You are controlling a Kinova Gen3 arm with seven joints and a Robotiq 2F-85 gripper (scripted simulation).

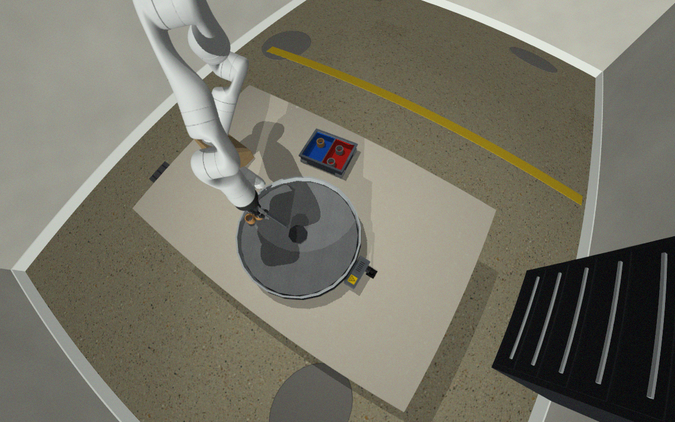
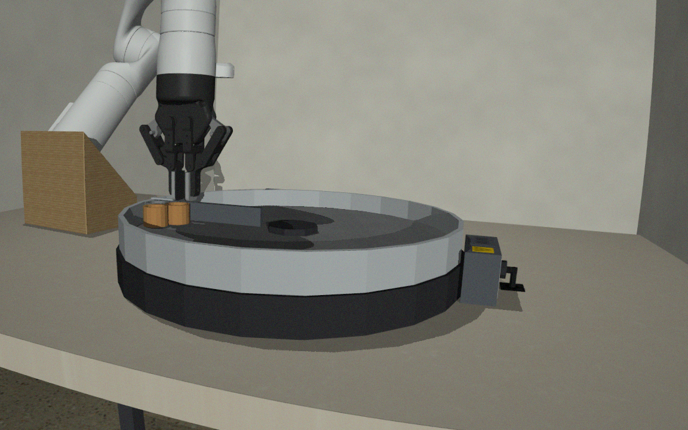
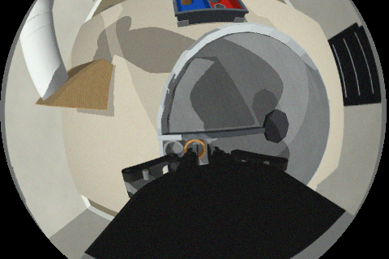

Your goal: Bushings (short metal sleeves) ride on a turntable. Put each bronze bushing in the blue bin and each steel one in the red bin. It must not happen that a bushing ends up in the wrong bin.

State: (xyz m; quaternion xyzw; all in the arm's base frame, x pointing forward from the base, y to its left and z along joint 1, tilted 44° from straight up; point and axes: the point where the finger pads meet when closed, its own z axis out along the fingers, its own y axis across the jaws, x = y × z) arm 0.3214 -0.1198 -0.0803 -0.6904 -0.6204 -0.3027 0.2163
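Right now my hand is 15 cm short of the grey turntable, 1 cm to the right of it and 5 cm above it.
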